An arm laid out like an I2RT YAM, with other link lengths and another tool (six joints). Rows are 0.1 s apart.
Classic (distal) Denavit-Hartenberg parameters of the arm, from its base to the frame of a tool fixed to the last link. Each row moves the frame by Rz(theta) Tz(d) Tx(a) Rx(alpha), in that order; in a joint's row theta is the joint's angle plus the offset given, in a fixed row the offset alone. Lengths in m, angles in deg.
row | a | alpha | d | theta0
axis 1 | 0.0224 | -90.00 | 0.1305 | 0.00
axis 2 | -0.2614 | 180.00 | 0.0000 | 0.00
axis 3 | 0.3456 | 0.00 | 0.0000 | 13.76
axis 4 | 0.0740 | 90.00 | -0.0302 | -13.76
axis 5 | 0.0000 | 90.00 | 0.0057 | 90.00
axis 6 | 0.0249 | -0.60 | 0.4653 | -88.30
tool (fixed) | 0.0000 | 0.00 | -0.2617 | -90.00
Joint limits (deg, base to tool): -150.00..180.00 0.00..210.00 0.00..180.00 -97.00..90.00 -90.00..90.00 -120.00..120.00
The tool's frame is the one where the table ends.
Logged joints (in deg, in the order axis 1, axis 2, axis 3, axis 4, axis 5, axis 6), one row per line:
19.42 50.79 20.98 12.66 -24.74 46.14
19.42 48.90 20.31 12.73 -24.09 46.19
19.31 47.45 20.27 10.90 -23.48 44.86
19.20 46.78 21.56 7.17 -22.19 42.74
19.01 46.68 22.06 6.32 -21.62 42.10
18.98 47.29 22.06 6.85 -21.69 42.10
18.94 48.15 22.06 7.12 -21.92 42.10
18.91 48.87 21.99 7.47 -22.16 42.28
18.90 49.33 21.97 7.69 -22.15 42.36
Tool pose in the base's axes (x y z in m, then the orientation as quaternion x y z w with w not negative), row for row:
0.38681 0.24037 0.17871 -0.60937 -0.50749 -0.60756 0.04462
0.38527 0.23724 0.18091 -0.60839 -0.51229 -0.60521 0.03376
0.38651 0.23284 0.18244 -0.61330 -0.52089 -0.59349 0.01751
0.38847 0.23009 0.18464 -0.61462 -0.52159 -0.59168 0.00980
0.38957 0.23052 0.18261 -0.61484 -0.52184 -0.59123 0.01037
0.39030 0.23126 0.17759 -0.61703 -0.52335 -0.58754 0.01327
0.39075 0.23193 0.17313 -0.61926 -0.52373 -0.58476 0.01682
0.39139 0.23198 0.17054 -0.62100 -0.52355 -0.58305 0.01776
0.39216 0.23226 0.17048 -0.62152 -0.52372 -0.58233 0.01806
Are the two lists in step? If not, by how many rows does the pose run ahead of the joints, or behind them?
The pose runs 1 row ahead of the joints: the pose in row i belongs to the joints in row i + 1.
